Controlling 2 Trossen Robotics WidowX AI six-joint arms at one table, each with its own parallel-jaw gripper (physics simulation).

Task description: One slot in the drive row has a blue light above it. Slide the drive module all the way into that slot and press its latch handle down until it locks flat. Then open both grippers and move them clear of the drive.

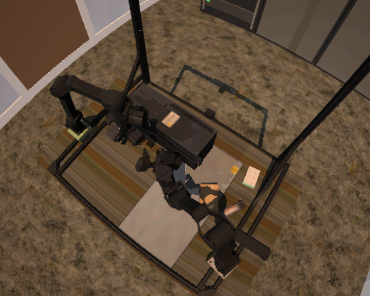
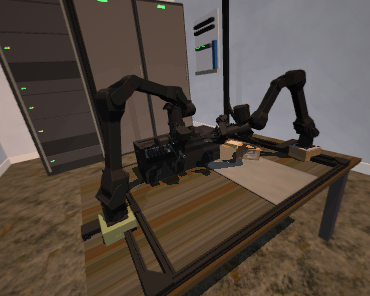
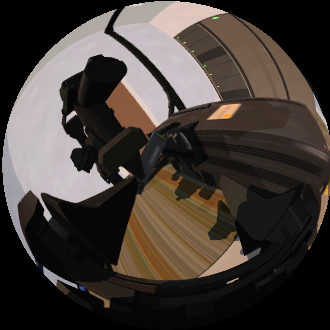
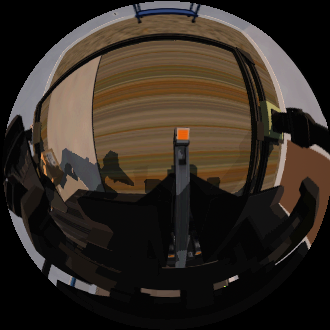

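Where they show: left gripper, fingertip midpoint: (image 1: 152,148) (image 2: 203,139) (image 3: 180,180) (image 4: 57,204); right gripper, fingertip midpoint: (image 1: 127,137) (image 2: 179,156) (image 3: 141,176) (image 4: 179,177); left arm's base, link origin: (image 1: 224,262) (image 2: 305,145) (image 4: 30,134); right arm's base, link origin: (image 1: 78,128) (image 2: 116,216) (image 4: 276,121).
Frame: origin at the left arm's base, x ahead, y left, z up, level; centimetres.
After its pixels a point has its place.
A black server chassis (image 1: 184,132) @(x 50.5, y -23.3, z 11.4 cm) (image 2: 198,150) @(x 53.1, y -17.3, z 3.0 cm) (image 3: 261,147) @(x 50.5, y -17.9, z 9.3 cm) lies on the striped table, its drive row (image 2: 157,151) @(x 75.1, y -12.3, z 9.0 cm) facing the front. My right gripper (image 1: 122,138) @(x 67.0, y -4.0, z 8.0 cm) (image 2: 178,129) (image 4: 179,177) @(x 67.0, y -4.0, z 8.0 cm) is shut on the grey drive module (image 3: 155,154) @(x 67.5, y -9.2, z 9.6 cm) (image 4: 181,172) @(x 66.7, y -2.8, z 9.8 cm) at the left end of the chassis front. The module's orange-tipped latch handle (image 4: 182,134) @(x 66.3, y -0.2, z 9.8 cm) sticks out past the fingers. My left gripper (image 1: 152,157) (image 2: 219,132) (image 3: 180,180) @(x 53.5, y -8.6, z 11.8 cm) is open and empty, just in front of the chassis and to the right of the drive. Small blue lights (image 3: 168,134) @(x 69.7, y -14.4, z 10.6 cm) show at the slot row, and I cannot tell which slot they mark.
A grey mat (image 1: 154,220) @(x 33.3, y 9.7, z -6.0 cm) (image 2: 272,179) @(x 30.6, y 10.6, z -5.9 cm) covers the table's right half. An orange-and-dark box (image 1: 208,192) @(x 26.1, y -15.7, z 0.1 cm) (image 2: 248,152) @(x 26.7, y -11.0, z -1.8 cm) lies on it under the left arm. A white card (image 1: 251,176) @(x 18.0, y -38.3, z -6.0 cm), a yellow tag (image 1: 234,169) @(x 26.3, y -34.6, z -5.9 cm) and a small red-white tool (image 1: 234,208) @(x 13.1, y -20.6, z -5.2 cm) lie near the right edge. Black frame posts (image 1: 140,41) @(x 96.5, y -35.8, z 25.8 cm) stand at the corners.
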